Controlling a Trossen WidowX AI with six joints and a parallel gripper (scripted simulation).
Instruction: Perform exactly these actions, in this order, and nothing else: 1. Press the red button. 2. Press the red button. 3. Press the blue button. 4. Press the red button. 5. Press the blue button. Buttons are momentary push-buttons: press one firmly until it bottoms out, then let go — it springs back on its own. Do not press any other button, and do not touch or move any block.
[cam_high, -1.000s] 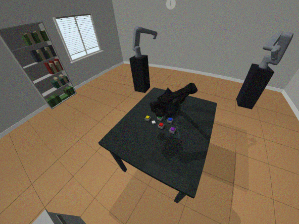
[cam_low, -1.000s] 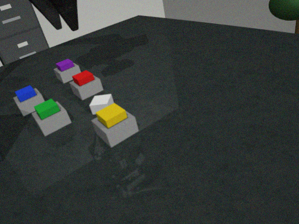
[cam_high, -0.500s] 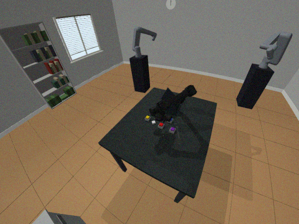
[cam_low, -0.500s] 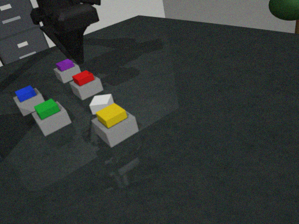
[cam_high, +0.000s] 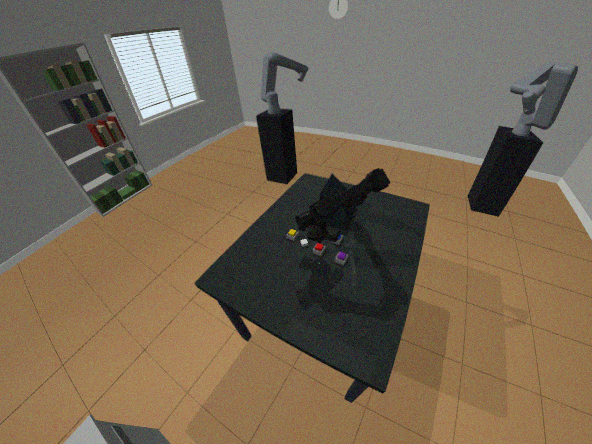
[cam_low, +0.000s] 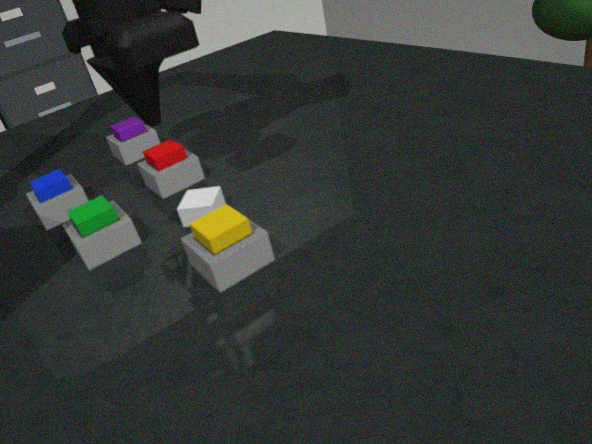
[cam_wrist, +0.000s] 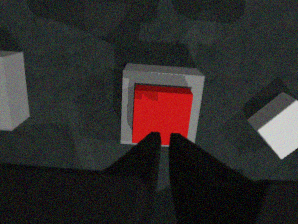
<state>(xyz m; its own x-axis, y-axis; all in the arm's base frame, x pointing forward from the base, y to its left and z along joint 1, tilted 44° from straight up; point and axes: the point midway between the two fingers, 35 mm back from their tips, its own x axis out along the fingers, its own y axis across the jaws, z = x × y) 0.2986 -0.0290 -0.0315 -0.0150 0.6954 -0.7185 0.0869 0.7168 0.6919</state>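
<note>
Now: the red button 3 cm below my gripper tip. Also, from my gripper tip: green button 10 cm behind, 5 cm to the right, 3 cm below; blue button 10 cm behind, 6 cm to the left, 3 cm below; small white block 9 cm to the right, 6 cm below, 2 cm behind.
</note>
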